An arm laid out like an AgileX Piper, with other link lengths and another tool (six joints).
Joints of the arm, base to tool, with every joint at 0 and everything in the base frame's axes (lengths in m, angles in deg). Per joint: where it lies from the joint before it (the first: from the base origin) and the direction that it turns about. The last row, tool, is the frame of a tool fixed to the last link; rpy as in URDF.
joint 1: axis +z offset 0 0 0.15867
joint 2: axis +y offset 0 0 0
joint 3: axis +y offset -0.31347 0 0.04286
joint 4: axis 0.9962 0 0.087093 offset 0.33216 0 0.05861
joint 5: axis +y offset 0 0 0
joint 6: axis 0.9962 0 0.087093 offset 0.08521 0 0.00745
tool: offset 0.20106 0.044 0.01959 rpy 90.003 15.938 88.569
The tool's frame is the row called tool.
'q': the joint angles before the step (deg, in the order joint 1, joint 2, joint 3, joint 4, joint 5, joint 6). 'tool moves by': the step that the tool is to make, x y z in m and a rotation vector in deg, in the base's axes. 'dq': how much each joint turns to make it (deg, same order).
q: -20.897, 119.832, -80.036, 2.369, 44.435, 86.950
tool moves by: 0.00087, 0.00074, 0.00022, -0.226, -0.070, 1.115
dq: 0.000, 0.001, -0.001, 0.043, -0.112, -1.165
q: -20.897, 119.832, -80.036, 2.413, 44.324, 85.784
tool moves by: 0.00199, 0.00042, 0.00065, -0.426, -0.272, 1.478
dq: 0.000, 0.000, 0.000, 0.000, -0.362, -1.519
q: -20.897, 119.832, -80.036, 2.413, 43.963, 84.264
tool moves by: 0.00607, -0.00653, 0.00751, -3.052, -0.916, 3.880
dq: 0.120, -0.506, -0.001, -2.414, -1.399, -2.472
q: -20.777, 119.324, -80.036, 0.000, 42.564, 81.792
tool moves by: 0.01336, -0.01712, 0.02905, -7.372, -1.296, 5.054
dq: 0.977, -1.702, -1.186, -7.797, -0.880, 0.209
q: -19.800, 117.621, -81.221, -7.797, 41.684, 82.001
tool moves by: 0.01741, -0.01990, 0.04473, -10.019, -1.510, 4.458
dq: 1.883, -2.212, -1.753, -11.659, -0.179, 3.424
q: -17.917, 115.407, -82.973, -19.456, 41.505, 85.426
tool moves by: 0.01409, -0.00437, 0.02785, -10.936, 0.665, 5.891
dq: 3.287, -0.980, 0.001, -13.982, -0.179, 4.366
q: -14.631, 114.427, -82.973, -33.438, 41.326, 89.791
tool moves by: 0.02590, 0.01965, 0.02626, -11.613, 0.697, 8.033
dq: 5.200, 0.000, 0.002, -15.040, 0.371, 4.641
